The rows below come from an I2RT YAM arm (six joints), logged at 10 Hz.
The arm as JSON. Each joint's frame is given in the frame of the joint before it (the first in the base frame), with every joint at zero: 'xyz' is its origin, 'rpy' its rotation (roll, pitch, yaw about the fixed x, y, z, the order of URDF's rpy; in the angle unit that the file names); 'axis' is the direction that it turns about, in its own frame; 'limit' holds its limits. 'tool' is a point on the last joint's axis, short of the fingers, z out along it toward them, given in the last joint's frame.
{
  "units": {
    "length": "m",
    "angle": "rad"
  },
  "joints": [
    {
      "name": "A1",
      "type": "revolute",
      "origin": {
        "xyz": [
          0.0,
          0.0,
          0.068
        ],
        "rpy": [
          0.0,
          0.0,
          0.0
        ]
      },
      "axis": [
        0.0,
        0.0,
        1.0
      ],
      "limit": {
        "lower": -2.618,
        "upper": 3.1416
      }
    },
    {
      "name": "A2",
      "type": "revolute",
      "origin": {
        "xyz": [
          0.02,
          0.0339,
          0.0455
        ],
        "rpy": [
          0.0,
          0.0,
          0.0
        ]
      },
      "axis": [
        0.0,
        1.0,
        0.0
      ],
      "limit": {
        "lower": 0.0,
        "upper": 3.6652
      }
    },
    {
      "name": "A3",
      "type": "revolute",
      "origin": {
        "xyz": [
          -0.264,
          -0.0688,
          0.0
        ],
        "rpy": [
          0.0,
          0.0,
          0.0
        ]
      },
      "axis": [
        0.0,
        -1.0,
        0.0
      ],
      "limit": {
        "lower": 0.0,
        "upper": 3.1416
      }
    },
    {
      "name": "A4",
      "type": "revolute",
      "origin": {
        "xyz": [
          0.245,
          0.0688,
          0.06
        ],
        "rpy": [
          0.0,
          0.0,
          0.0
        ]
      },
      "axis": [
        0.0,
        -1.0,
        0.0
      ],
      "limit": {
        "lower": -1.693,
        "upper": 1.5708
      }
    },
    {
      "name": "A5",
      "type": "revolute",
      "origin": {
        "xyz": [
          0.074,
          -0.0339,
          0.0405
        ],
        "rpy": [
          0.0,
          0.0,
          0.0
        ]
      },
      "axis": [
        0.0,
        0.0,
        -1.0
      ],
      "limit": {
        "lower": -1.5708,
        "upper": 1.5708
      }
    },
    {
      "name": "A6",
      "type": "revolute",
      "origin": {
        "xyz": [
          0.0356,
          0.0,
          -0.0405
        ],
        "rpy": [
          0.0,
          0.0,
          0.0
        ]
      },
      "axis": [
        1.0,
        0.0,
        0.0
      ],
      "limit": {
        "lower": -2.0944,
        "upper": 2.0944
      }
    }
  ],
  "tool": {
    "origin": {
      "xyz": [
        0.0,
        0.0,
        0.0
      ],
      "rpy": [
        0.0,
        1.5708,
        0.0
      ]
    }
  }
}
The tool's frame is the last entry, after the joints.
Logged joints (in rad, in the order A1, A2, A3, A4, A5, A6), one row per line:
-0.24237, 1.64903, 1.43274, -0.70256, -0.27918, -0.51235
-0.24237, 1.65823, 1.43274, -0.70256, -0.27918, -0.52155
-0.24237, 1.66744, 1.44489, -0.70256, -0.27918, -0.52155
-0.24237, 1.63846, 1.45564, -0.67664, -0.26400, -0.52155
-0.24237, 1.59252, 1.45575, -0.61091, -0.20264, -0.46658
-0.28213, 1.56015, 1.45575, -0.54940, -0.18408, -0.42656
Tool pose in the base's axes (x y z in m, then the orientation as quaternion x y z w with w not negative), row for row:
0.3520, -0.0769, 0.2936, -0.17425, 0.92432, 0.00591, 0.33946
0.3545, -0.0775, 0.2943, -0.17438, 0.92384, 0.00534, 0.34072
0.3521, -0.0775, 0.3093, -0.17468, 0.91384, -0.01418, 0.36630
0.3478, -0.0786, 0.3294, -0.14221, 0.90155, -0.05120, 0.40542
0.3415, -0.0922, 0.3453, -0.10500, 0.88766, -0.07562, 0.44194
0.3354, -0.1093, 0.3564, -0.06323, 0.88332, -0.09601, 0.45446
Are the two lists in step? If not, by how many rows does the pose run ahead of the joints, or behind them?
The pose runs 1 row ahead of the joints: the pose in row i belongs to the joints in row i + 1.
